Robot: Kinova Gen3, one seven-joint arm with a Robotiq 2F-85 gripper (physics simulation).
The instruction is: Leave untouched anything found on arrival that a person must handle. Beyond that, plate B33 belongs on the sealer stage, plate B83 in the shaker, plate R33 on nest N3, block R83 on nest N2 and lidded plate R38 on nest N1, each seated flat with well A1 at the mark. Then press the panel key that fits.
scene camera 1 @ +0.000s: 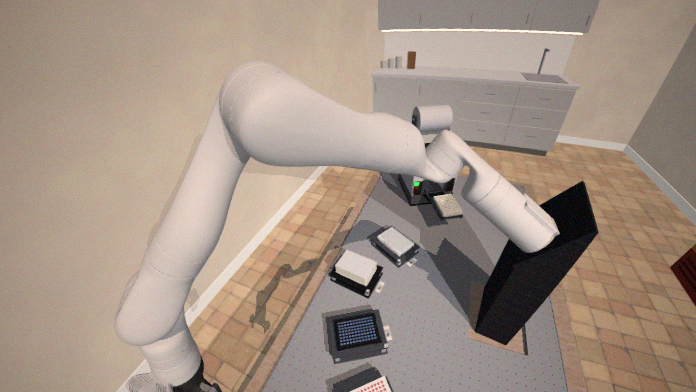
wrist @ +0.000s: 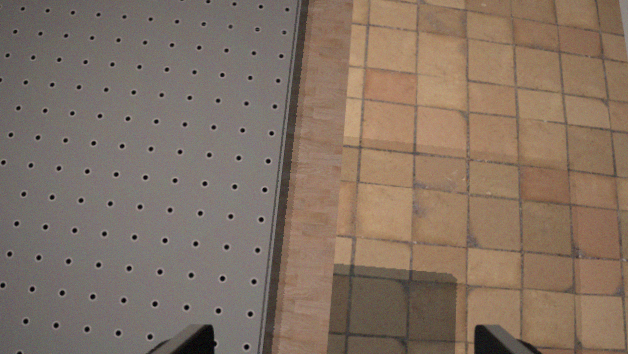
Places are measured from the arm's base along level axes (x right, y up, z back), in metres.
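Pixels of known places: arm's base, origin of the base link: [scene camera 1: 538, 237].
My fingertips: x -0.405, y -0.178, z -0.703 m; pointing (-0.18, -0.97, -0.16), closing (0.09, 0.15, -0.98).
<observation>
For each thing: its top centre in the pictures, then the offset to it from my fingertips. "spot": a spot on its surface instead. Level surfaces: height alone.
- pale plate, middle of its top: [scene camera 1: 447, 202] dx +0.856, dy -0.093, dz +0.591 m
- dark device, surface spot: [scene camera 1: 416, 192] spot: dx +0.962, dy -0.126, dz +0.459 m
- white plate, middle of its top: [scene camera 1: 395, 239] dx +0.668, dy -0.156, dz +0.376 m
- thicker white block, middle of its top: [scene camera 1: 355, 263] dx +0.504, dy -0.128, dz +0.244 m
- dark plate with blue wells, middle of its top: [scene camera 1: 356, 330] dx +0.276, dy -0.145, dz +0.288 m
- nest, surface spot: [scene camera 1: 345, 356] spot: dx +0.203, dy -0.161, dz +0.269 m
- plate with red wells, surface spot: [scene camera 1: 374, 386] spot: dx +0.137, dy -0.134, dz +0.360 m
- perforated grey mat, its level: dy -0.210 m
My gripper [wrist: 344, 336] is open and empty in the wrist view, its fingertips apart above the table edge; in scene camera 1 it is mostly cut off at bottom left. A pale plate [scene camera 1: 448, 205] rests at the front of a dark device [scene camera 1: 416, 192] with a green light. A white plate [scene camera 1: 396, 240] and a thicker white block [scene camera 1: 356, 266] each sit on a dark nest. A dark plate with blue wells [scene camera 1: 357, 332] sits on another nest [scene camera 1: 345, 356]. A plate with red wells [scene camera 1: 374, 386] is cut off by the bottom edge. Labels and A1 marks are unreadable.
A tall black slab [scene camera 1: 542, 267] stands at the table's right side; its front is hidden. My arm [scene camera 1: 330, 127] spans above the table and hides part of the device. The wooden table edge [wrist: 315, 175] borders the perforated grey mat [wrist: 135, 165], with tiled floor [wrist: 440, 215] beyond.
</observation>
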